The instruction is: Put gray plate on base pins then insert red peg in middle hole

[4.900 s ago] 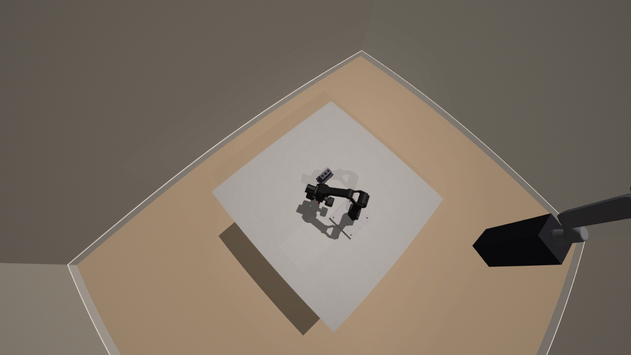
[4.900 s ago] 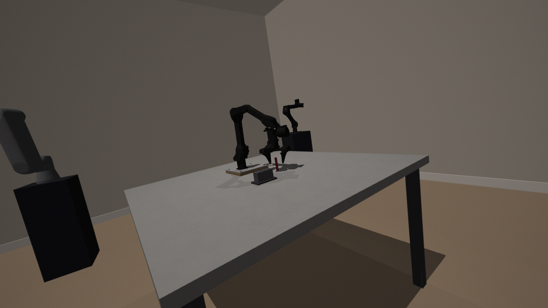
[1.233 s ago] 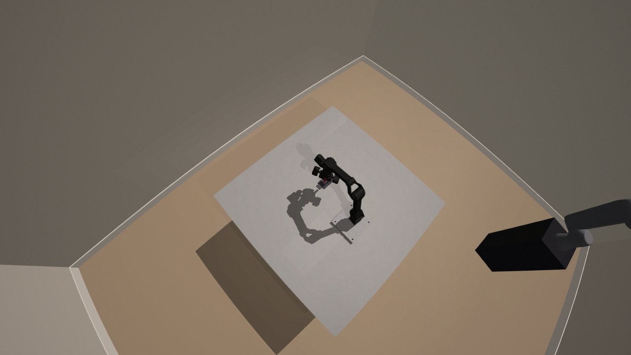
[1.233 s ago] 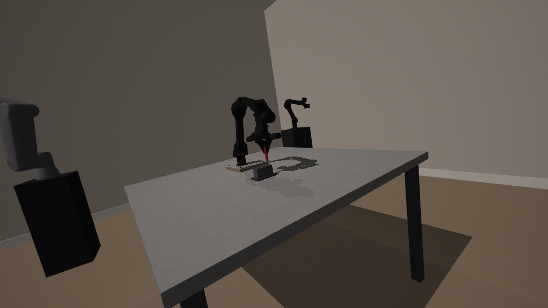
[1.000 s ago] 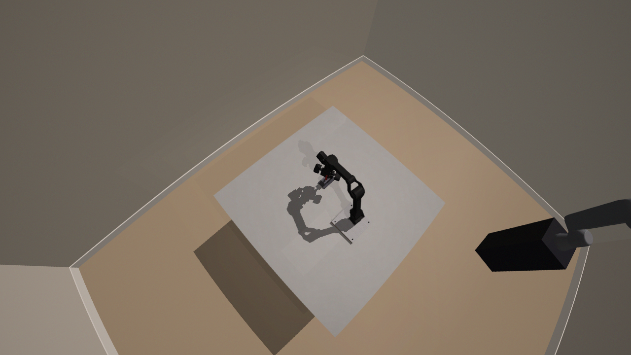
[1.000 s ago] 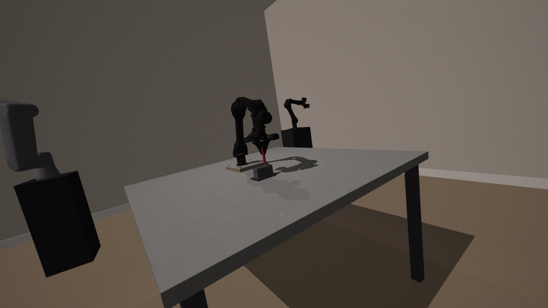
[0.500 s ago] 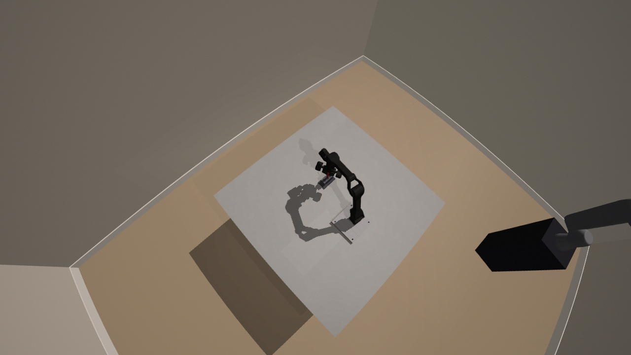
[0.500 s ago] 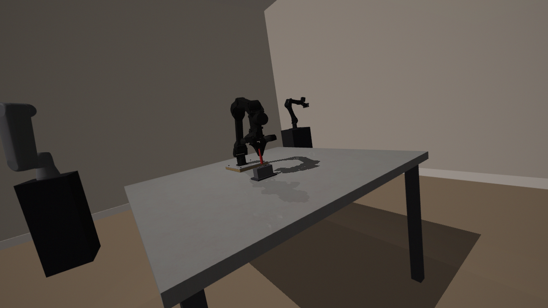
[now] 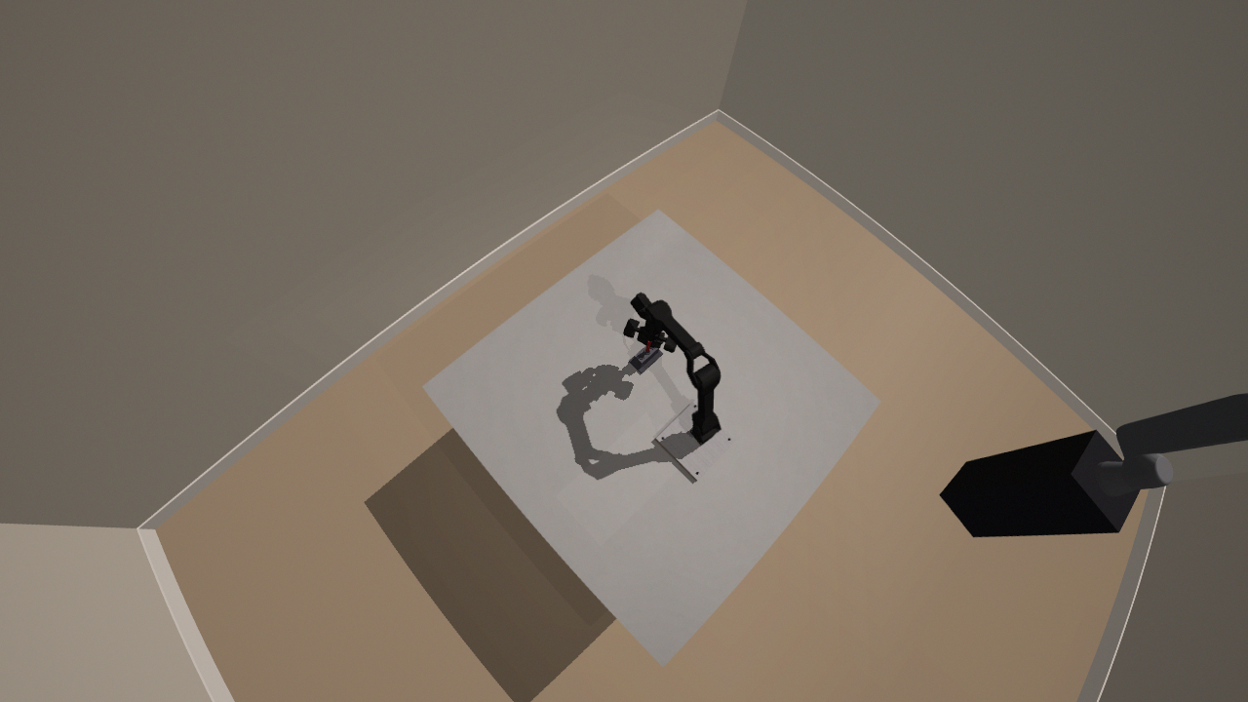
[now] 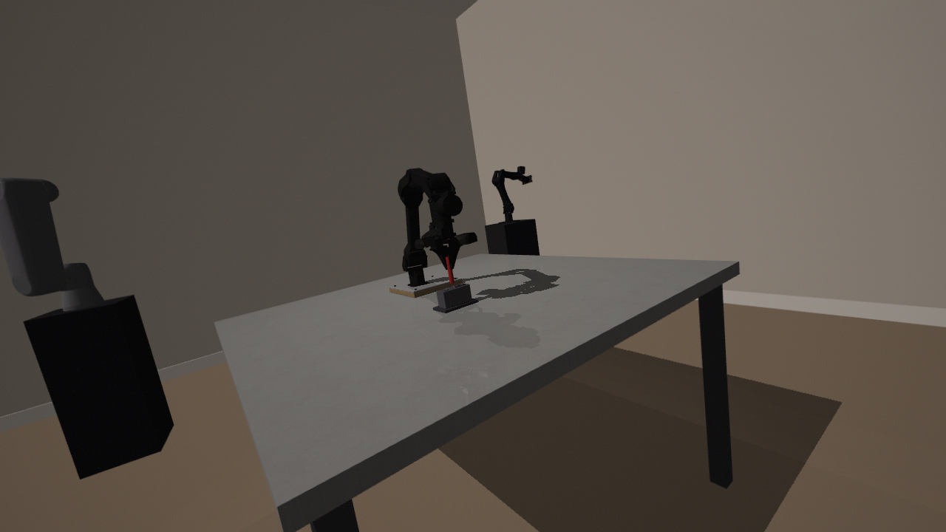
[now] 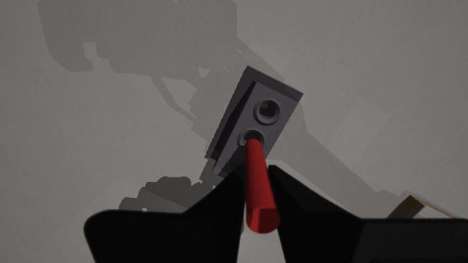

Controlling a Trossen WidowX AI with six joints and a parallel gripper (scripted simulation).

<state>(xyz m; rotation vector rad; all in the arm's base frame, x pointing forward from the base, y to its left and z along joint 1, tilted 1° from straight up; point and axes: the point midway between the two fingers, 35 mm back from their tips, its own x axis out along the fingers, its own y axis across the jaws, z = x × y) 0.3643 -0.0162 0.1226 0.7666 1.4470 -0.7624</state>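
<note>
My gripper tip is now 7 cm above the gray plate. Round my gripper tip: red peg: right at my gripper tip; dark base: 11 cm below.
</note>
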